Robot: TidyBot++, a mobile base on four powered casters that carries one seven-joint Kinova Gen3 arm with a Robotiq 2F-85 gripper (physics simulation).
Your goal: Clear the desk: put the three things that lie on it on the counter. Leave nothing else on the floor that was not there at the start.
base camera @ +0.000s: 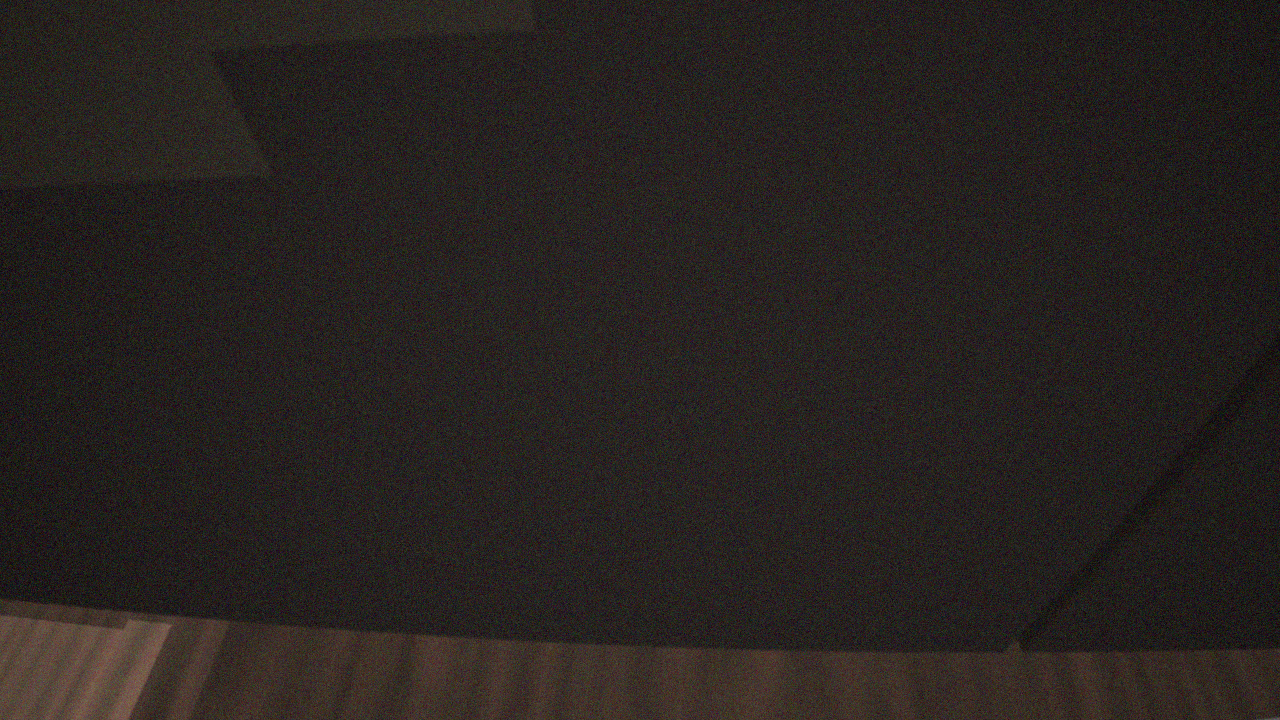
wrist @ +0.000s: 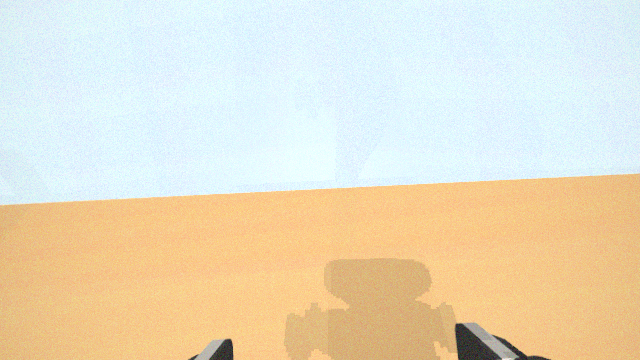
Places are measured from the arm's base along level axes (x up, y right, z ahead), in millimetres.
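Pixels of known places: gripper, fingertip midpoint: (wrist: 344,356).
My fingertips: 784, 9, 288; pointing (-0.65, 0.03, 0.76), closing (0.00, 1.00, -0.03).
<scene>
Behind a point stands the place of what it marks, as x, y, z.
My gripper (wrist: 344,340) @(784, 9, 288) is open and empty at the bottom of the wrist view, its two fingertips wide apart. It is above a light orange-brown wooden surface (wrist: 125,260) @(513, -291, 621), and the gripper's shadow falls on that surface between and ahead of the fingers. I cannot tell from this view alone whether the surface is the desk or the counter. The three things that the task names do not show in either view.
The wooden surface ends at a straight, slightly slanting edge, with a pale bluish-white area (wrist: 320,90) @(678, 23, 794) beyond it. In the base camera view a large dark panel (base camera: 626,358) @(-127, -4, 171) fills most of the picture, with a strip of brown wooden floor (base camera: 537,685) @(-397, -74, 208) below it.
</scene>
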